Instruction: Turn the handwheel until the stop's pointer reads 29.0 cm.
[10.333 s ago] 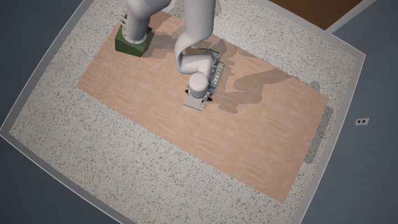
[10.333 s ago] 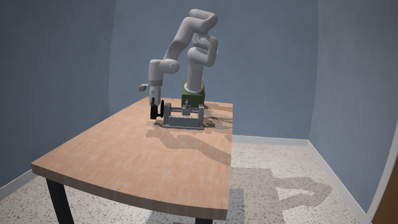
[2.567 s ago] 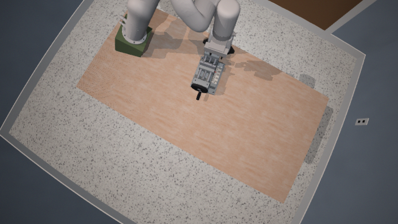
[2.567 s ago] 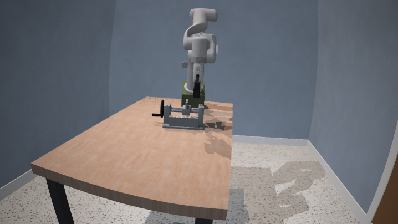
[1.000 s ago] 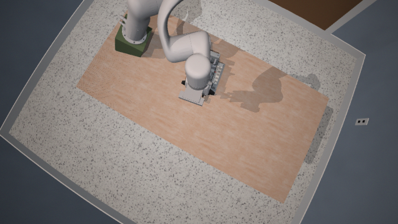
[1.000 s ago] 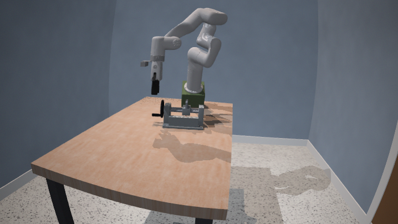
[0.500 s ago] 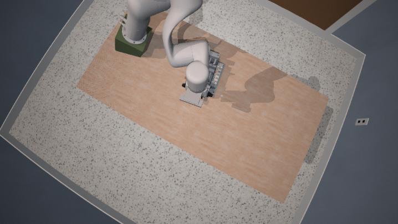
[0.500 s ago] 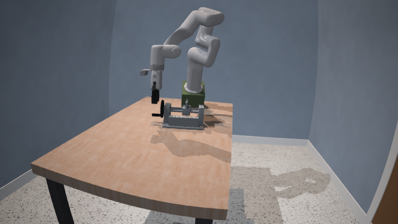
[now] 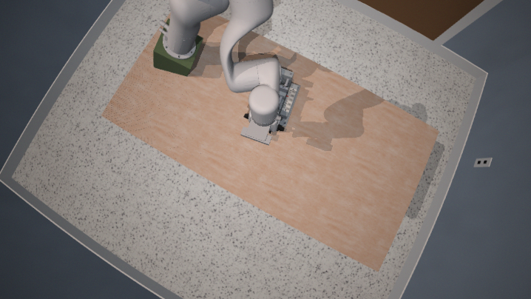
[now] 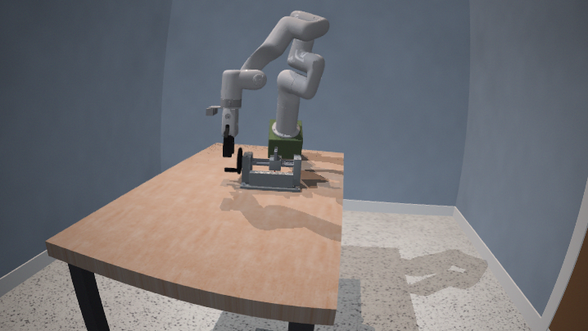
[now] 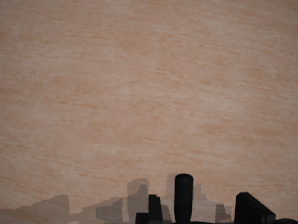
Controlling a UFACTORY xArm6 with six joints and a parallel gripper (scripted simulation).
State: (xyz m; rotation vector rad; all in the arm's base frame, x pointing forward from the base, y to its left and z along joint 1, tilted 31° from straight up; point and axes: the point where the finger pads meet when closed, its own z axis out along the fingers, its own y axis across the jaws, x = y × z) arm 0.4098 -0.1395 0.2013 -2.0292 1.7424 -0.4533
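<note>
The black handwheel is 60 mm below my hand, 20 mm to the left of it and 10 mm behind it. From my hand the other things lie so: stop carriage (160 mm to the left, 30 mm behind, 20 mm below); then crank handle (70 mm below, 10 mm to the left).
</note>
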